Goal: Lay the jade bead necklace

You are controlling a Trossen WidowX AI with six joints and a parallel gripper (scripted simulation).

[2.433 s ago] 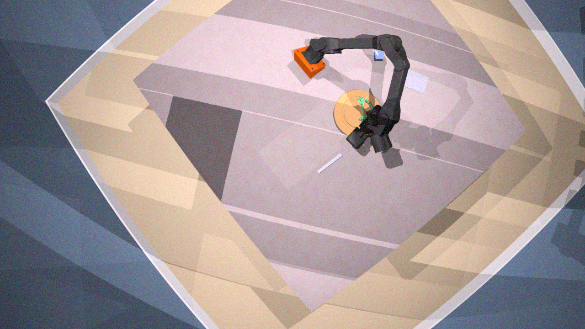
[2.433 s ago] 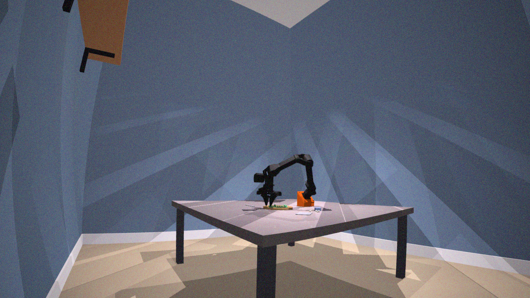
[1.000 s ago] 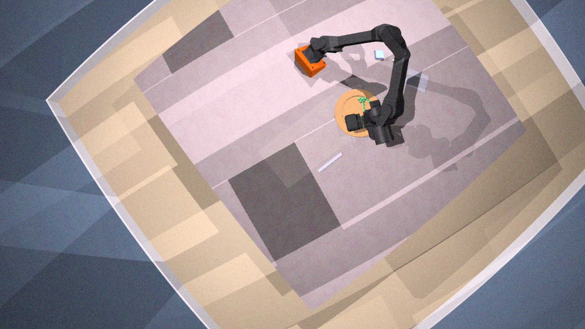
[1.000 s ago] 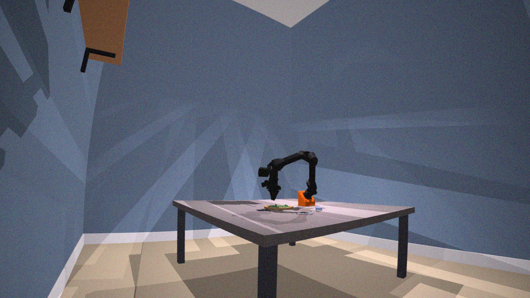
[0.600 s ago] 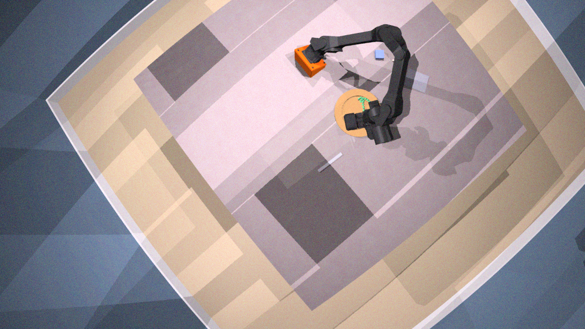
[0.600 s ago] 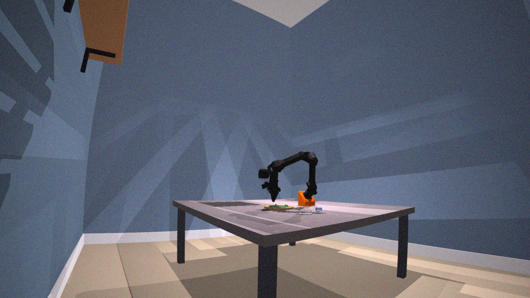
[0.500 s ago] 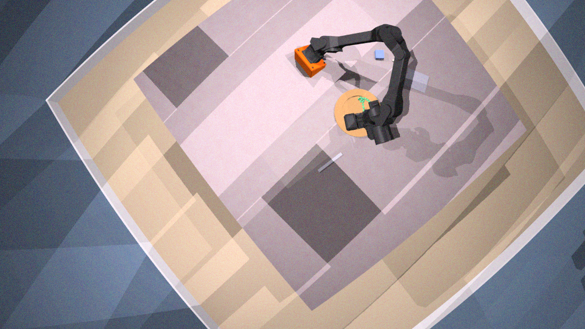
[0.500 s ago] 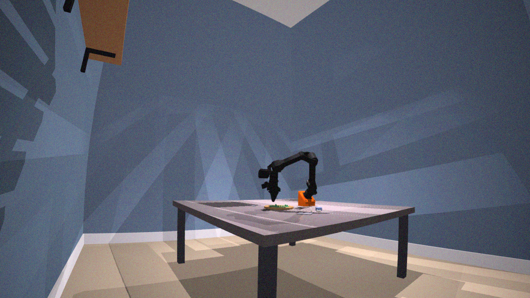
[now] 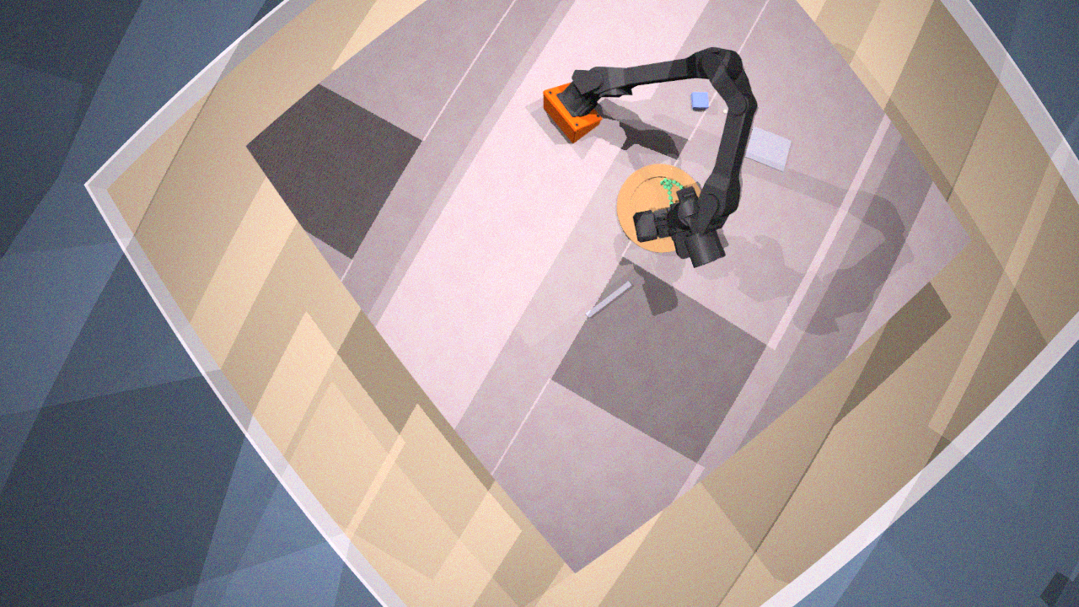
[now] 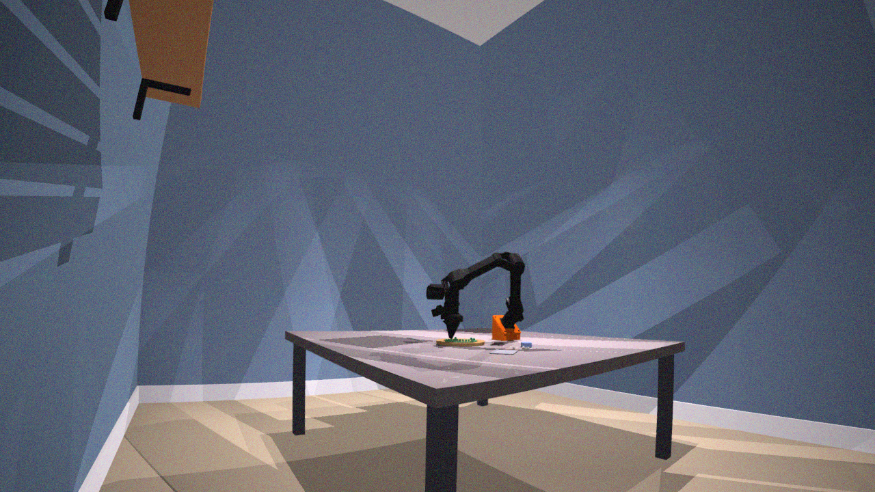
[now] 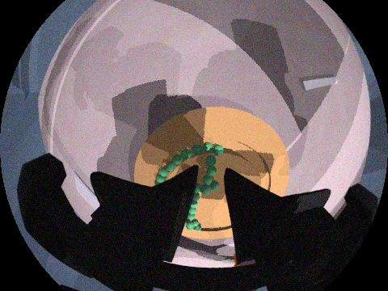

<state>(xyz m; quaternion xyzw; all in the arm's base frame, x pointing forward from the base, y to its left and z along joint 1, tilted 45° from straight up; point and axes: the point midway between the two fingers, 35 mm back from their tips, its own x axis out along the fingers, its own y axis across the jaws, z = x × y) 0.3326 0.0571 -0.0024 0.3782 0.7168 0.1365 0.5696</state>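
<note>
Right now my gripper tip is 40 mm past the round tan bead board, 10 mm to the right of it and 10 mm above it. The rest, counted from my gripper tip: white strip (210 mm to the right, 60 mm ahead, 20 mm below); then pale square sheet (310 mm to the left, 20 mm below, 20 mm behind); then blue cube (230 mm to the left, 200 mm behind, 10 mm below).
</note>
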